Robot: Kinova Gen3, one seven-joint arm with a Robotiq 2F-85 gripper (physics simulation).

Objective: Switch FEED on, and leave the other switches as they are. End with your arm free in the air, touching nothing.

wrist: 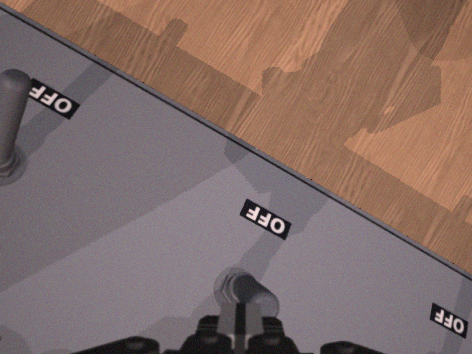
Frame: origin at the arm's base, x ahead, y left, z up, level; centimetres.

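Seen in the pictures: gripper, fingertip midpoint: (240, 329).
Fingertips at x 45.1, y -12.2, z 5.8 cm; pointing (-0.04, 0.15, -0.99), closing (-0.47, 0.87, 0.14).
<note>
Pixels of each thing's top centre, then the offset from my fingertips to it. "spot": a spot on its surface instead. Level surfaces: height alone.
- grey switch lever at a spot on its surface: (256, 295) spot: dx -1.3, dy -0.1, dz -0.1 cm
- grey panel at a spot on its surface: (125, 200) spot: dx -1.4, dy -6.0, dz -5.5 cm
- third OFF label at a spot on its surface: (449, 320) spot: dx -3.8, dy +12.4, dz -6.7 cm
- wooden surface at its surface level: dz -14.5 cm
A grey switch lever (256, 295) stands on the grey panel (125, 200) in the lower middle of the view. Its round base is at its upper left, and its tip leans to the lower right, away from the OFF label (265, 219) above it. My gripper (240, 329) is shut and empty. Its fingertips overlap the lower part of this lever in the view; whether they touch it I cannot tell. No FEED name shows, so I cannot tell from the labels which switch this is.
Another lever (10, 120) stands at the left edge, its tip beside its own OFF label (54, 98). A third OFF label (449, 320) is at the lower right. The panel's edge runs diagonally, with the wooden surface (220, 65) beyond it.
</note>
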